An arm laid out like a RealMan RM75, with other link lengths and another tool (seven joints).
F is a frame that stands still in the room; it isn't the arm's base.
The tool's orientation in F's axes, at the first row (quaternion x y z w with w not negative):
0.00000 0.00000 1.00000 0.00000
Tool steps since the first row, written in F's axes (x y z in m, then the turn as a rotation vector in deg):
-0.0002 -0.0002 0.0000 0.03 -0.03 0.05
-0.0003 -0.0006 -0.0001 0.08 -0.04 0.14
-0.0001 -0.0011 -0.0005 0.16 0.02 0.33
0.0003 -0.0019 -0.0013 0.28 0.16 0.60
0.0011 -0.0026 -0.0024 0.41 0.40 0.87
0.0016 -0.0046 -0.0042 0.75 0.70 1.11
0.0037 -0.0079 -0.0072 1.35 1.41 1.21
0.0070 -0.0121 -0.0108 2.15 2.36 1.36
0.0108 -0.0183 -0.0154 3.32 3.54 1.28
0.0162 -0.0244 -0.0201 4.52 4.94 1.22
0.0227 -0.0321 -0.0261 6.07 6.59 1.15
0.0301 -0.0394 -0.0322 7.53 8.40 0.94
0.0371 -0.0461 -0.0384 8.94 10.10 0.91
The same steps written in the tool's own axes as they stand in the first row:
0.0002 0.0002 0.0000 -0.03 0.03 0.05
0.0003 0.0006 -0.0001 -0.08 0.04 0.14
0.0001 0.0011 -0.0005 -0.16 -0.02 0.33
-0.0003 0.0019 -0.0013 -0.28 -0.16 0.60
-0.0011 0.0026 -0.0024 -0.41 -0.40 0.87
-0.0016 0.0046 -0.0042 -0.75 -0.70 1.11
-0.0037 0.0079 -0.0072 -1.35 -1.41 1.21
-0.0070 0.0121 -0.0108 -2.15 -2.36 1.36
-0.0108 0.0183 -0.0154 -3.32 -3.54 1.28
-0.0162 0.0244 -0.0201 -4.52 -4.94 1.22
-0.0227 0.0321 -0.0261 -6.07 -6.59 1.15
-0.0301 0.0394 -0.0322 -7.53 -8.40 0.94
-0.0371 0.0461 -0.0384 -8.94 -10.10 0.91

